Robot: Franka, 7 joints.
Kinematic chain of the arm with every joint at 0, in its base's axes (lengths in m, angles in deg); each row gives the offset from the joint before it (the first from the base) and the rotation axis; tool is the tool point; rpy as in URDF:
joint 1: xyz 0 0 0.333 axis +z
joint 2: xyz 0 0 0 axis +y
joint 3: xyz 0 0 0.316 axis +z
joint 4: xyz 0.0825 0 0 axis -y
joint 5: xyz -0.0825 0 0.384 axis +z
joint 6: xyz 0 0 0 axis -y
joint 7: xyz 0.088 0 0 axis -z
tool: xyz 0 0 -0.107 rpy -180 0 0
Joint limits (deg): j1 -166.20..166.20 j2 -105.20..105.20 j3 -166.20..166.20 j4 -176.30..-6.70 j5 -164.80..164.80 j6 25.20..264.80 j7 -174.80..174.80
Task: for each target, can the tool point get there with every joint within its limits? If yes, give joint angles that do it. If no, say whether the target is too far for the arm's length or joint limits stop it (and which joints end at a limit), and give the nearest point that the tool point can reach.
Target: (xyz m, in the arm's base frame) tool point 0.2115 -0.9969 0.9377
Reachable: no: too far | nearest point 0.1531 -0.7217 0.7708 | short by 0.327 m
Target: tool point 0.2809 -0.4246 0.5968
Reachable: yes | joints 43.68 -83.91 -69.28 -128.11 -47.15 176.16 137.14
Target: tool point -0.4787 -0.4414 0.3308
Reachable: yes | joints 3.11 -28.33 -136.19 -112.73 8.85 160.41 112.95
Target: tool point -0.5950 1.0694 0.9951
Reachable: no: too far | nearest point -0.3669 0.6594 0.7412 | short by 0.534 m
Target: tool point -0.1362 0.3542 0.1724
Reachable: yes | joints 40.59 48.79 49.74 -160.42 -33.81 217.44 17.52
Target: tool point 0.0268 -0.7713 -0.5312
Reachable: no: too far | nearest point 0.0204 -0.5865 -0.2655 | short by 0.324 m
